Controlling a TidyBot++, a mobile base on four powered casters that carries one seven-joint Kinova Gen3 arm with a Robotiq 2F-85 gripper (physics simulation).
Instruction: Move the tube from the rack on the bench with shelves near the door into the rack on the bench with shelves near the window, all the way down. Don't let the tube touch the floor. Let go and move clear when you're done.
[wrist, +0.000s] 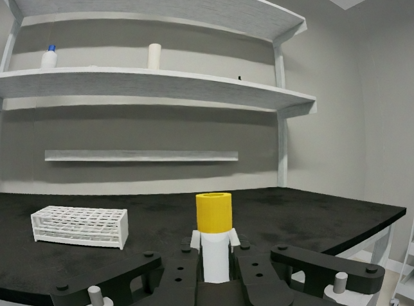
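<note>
A tube with a yellow cap (214, 214) and a white body stands upright between my fingertips, cap up. My gripper (213, 241) is shut on the tube, at the lower middle of the wrist view. A white rack (80, 244) with a grid of square openings sits on the black bench top (165, 215), to the left of the tube and apart from it. No tube shows in the rack. The tube's lower end is hidden by the gripper.
Two shelves rise above the bench; the lower shelf (165, 85) holds a blue-capped bottle (49, 60), a white cylinder (154, 57) and a small dark item. A shelf post (282, 150) stands at the bench's back right. The bench's right edge slopes down toward the gripper. A white ledge (141, 155) crosses the back.
</note>
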